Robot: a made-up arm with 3 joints. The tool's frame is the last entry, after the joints.
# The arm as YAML. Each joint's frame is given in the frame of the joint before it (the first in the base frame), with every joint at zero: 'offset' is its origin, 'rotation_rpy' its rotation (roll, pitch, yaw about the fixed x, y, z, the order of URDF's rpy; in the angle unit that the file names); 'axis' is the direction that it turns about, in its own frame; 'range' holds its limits. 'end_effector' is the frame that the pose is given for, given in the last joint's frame.
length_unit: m
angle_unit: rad
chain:
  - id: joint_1
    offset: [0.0, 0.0, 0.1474]
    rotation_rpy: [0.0, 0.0, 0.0]
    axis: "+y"
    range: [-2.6, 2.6]
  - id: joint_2
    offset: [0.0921, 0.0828, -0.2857]
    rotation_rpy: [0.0, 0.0, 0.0]
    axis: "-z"
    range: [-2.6, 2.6]
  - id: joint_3
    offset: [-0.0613, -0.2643, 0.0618]
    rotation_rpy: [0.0, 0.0, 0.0]
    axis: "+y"
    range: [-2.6, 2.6]
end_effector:
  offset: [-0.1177, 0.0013, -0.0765]
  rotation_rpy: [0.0, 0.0, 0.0]
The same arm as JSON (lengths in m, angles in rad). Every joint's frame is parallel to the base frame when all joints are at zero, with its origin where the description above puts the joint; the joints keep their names.
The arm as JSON. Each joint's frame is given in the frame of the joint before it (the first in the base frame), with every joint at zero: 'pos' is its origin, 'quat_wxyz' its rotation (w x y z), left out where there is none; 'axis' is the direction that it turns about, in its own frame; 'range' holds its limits. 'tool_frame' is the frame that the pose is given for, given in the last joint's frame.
{"length_unit": "m", "angle_unit": "rad", "joints": [
  {"joint": "joint_1", "pos": [0.0, 0.0, 0.1474], "axis": "+y", "range": [-2.6, 2.6]},
  {"joint": "joint_2", "pos": [0.0921, 0.0828, -0.2857], "axis": "-z", "range": [-2.6, 2.6]},
  {"joint": "joint_3", "pos": [-0.0613, -0.2643, 0.0618], "axis": "+y", "range": [-2.6, 2.6]}
], "tool_frame": {"pos": [-0.1177, 0.0013, -0.0765]}}

